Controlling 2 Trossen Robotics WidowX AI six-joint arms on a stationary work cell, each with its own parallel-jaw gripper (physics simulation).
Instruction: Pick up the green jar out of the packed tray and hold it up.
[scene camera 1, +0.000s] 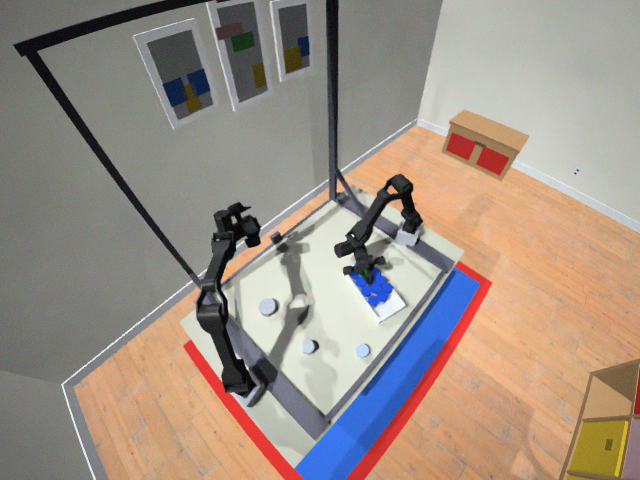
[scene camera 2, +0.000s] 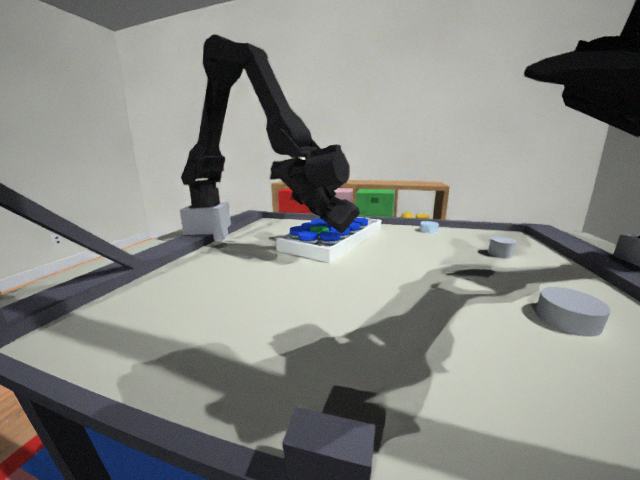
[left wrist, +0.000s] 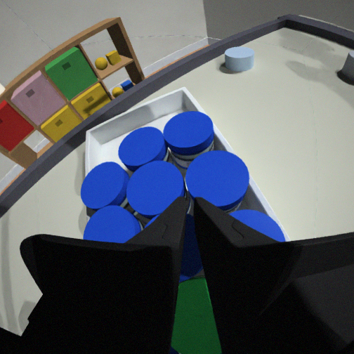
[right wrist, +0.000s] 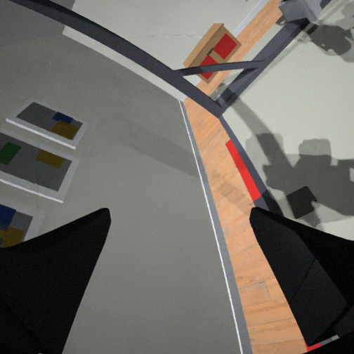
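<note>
The left gripper (scene camera 2: 339, 220) is visible, and the left wrist view also shows the left gripper (left wrist: 188, 203). The right gripper (scene camera 1: 255, 216) is visible, and the right wrist view also shows the right gripper (right wrist: 181, 215). There is a wide grey cylinder (scene camera 2: 575, 312); in the left wrist view the cylinder is out of frame, and in the right wrist view the cylinder is out of frame. Present too: a blue jar (left wrist: 112, 223), a blue jar (left wrist: 105, 184), a blue jar (left wrist: 258, 220) and a blue jar (left wrist: 220, 177).
</note>
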